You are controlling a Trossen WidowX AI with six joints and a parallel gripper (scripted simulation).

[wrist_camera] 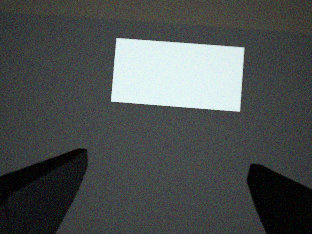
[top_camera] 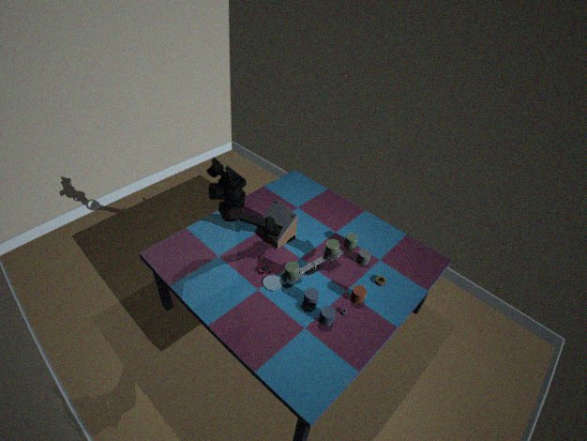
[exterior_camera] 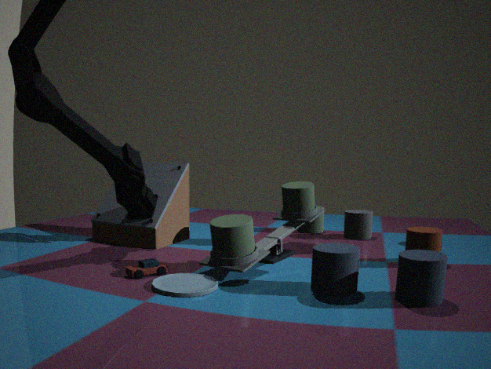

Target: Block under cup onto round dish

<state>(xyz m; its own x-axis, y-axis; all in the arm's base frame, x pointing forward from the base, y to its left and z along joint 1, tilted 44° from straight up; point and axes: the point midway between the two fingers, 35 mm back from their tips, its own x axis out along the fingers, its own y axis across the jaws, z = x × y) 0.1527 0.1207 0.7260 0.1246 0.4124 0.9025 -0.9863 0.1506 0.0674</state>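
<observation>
My gripper tip is 680 mm above the green cup, 250 mm to the right of it and 190 mm short of it. Round my gripper tip: red toy car 730 mm below, 200 mm to the left, 70 mm ahead; then grey block 700 mm below, 270 mm to the left, 200 mm ahead; then round dish 740 mm below, 170 mm to the left, 150 mm ahead.
</observation>
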